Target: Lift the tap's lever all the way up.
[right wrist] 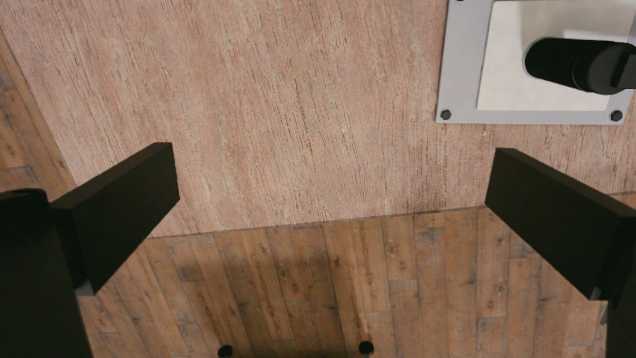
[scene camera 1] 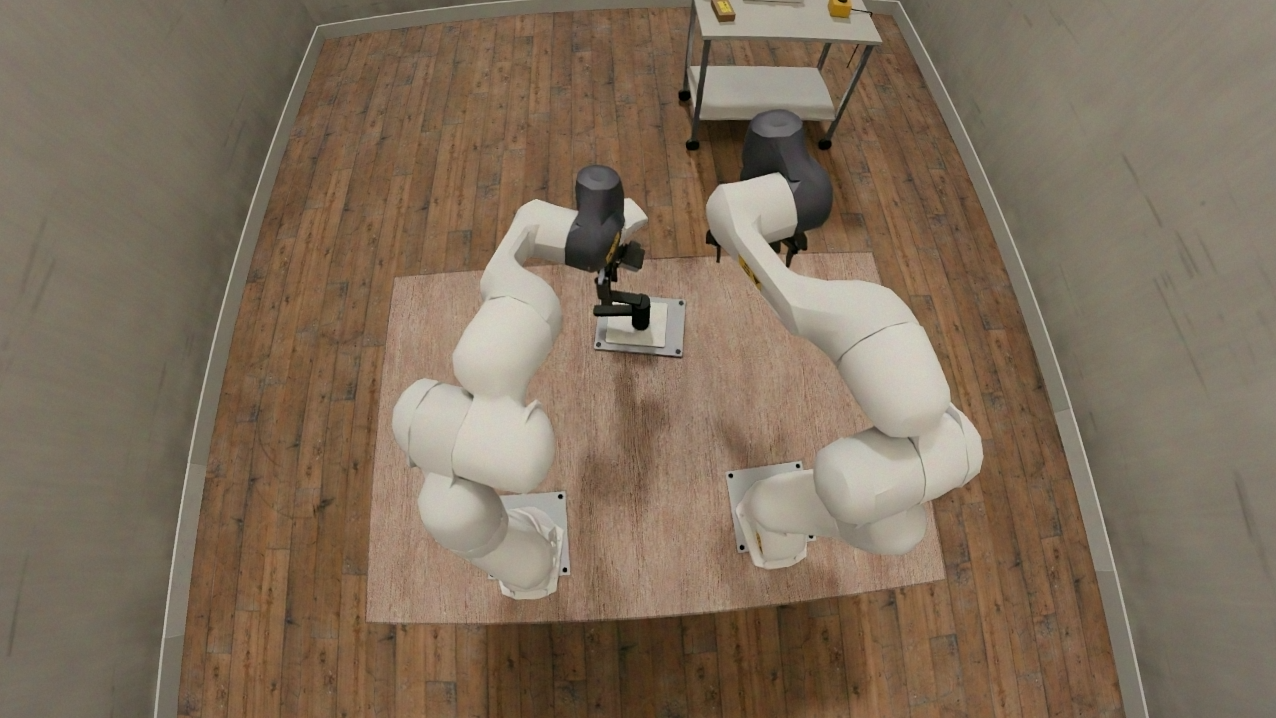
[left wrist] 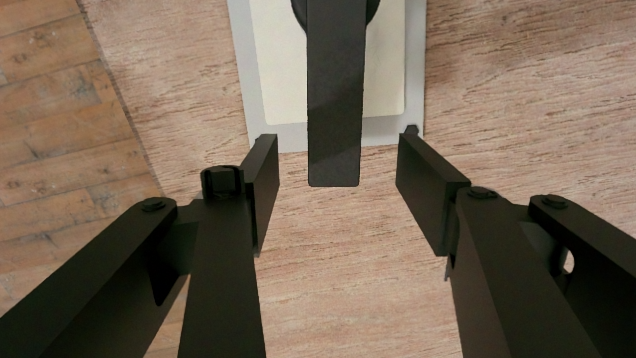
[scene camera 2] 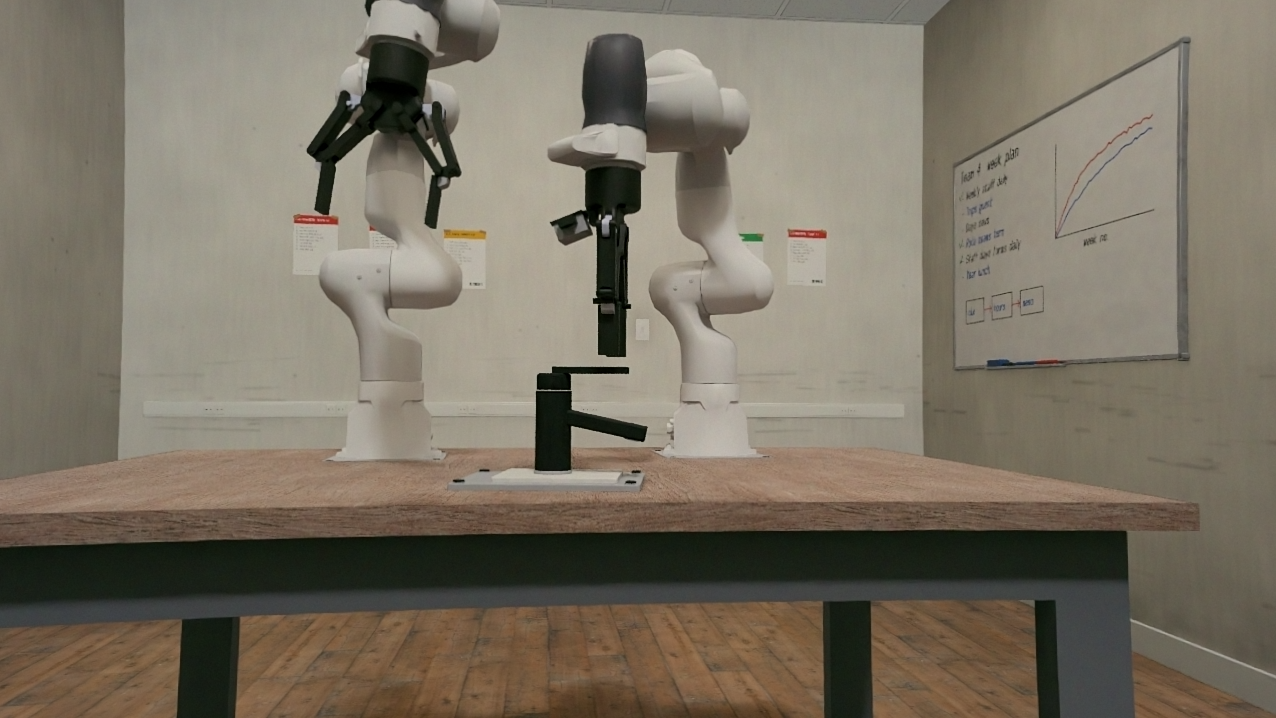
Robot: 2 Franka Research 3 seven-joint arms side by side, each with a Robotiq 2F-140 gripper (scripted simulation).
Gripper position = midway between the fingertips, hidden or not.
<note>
In view: the left gripper [scene camera 2: 612,356], the right gripper [scene camera 2: 375,219] and a grey base plate [scene camera 2: 480,480].
The left gripper shows as well in scene camera 1 [scene camera 1: 609,292] and in the left wrist view [left wrist: 337,159]. The right gripper shows as well in the right wrist view [right wrist: 334,174]. The grey base plate also shows in scene camera 1 [scene camera 1: 674,333].
</note>
